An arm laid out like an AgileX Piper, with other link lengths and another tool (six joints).
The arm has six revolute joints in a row. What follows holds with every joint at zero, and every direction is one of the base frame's. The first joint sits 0.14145 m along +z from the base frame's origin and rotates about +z. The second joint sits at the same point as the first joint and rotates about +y. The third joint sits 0.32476 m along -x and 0.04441 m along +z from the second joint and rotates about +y. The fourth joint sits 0.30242 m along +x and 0.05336 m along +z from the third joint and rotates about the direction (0.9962, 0, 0.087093). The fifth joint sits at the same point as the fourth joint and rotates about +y. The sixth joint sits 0.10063 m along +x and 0.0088 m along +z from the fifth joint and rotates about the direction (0.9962, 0, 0.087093). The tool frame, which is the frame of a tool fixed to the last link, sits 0.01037 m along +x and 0.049 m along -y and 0.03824 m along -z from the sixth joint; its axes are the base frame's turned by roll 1.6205, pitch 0.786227 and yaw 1.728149 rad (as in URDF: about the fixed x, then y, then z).
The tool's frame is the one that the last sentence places.
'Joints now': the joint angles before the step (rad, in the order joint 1, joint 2, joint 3, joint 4, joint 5, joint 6). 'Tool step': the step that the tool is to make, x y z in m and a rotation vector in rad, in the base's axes. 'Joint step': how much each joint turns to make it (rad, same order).
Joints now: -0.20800 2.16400 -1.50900 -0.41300 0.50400 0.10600
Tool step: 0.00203 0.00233 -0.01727 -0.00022 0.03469 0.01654
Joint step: 0.00601 0.03499 -0.00100 -0.00401 -0.00199 -0.00898
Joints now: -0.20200 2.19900 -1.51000 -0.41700 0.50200 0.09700
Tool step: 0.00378 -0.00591 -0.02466 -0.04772 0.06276 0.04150
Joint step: -0.00099 0.06298 -0.01198 -0.07300 0.00101 0.00000
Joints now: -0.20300 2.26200 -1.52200 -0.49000 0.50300 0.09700
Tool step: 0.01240 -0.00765 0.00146 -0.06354 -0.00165 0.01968
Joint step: -0.00001 0.03599 -0.05398 -0.09101 0.01398 0.03400
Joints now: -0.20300 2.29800 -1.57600 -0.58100 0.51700 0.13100
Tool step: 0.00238 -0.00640 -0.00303 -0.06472 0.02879 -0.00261
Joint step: -0.00001 0.02900 -0.02299 -0.10399 0.03300 0.05799
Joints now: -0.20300 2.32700 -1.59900 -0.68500 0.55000 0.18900
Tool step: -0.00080 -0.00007 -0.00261 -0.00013 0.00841 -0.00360
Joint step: 0.00000 0.00501 -0.00003 -0.00098 0.00501 0.00198
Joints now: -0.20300 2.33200 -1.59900 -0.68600 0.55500 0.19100
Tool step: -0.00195 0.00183 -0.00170 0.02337 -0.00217 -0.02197
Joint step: 0.00001 -0.00099 -0.00002 0.03100 0.00501 0.00101
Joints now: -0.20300 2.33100 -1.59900 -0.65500 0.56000 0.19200
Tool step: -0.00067 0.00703 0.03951 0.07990 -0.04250 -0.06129
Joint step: 0.00100 -0.06998 -0.03903 0.16901 0.07201 -0.07500
